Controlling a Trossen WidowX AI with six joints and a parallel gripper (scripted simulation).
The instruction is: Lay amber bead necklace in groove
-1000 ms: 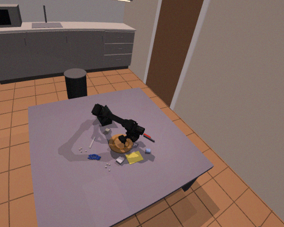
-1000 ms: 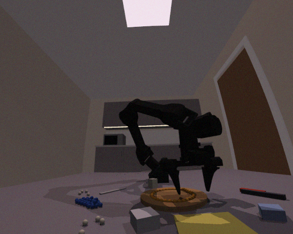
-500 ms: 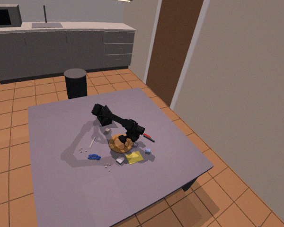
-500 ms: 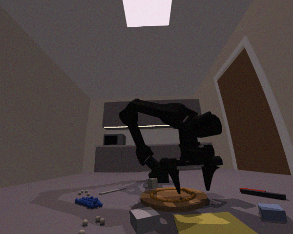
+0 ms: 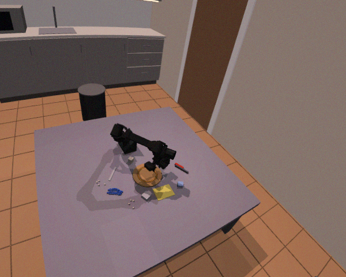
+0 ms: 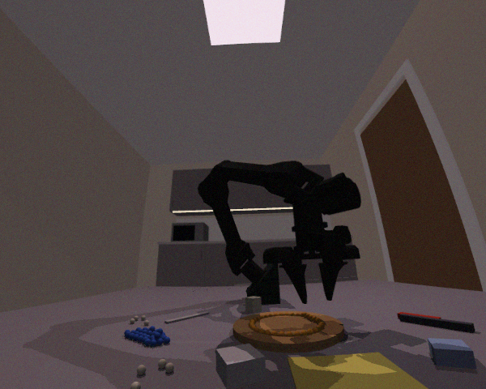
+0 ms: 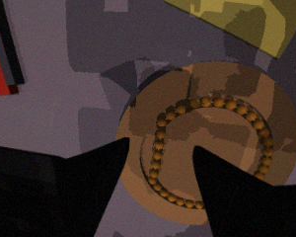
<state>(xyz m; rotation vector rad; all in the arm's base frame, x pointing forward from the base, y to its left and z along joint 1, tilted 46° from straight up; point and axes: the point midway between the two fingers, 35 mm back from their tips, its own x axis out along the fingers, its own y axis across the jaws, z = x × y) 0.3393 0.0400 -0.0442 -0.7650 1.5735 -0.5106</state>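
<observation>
My gripper tip is now 20 mm past the round wooden bead board, 60 mm to the left of it and 40 mm above it. The rest, counted from my gripper tip: blue block: 160 mm ahead, 100 mm to the left, 40 mm below; red-and-black tool: 40 mm ahead, 190 mm to the left, 40 mm below; yellow pad: 150 mm ahead, 30 mm to the right, 50 mm below.
</observation>
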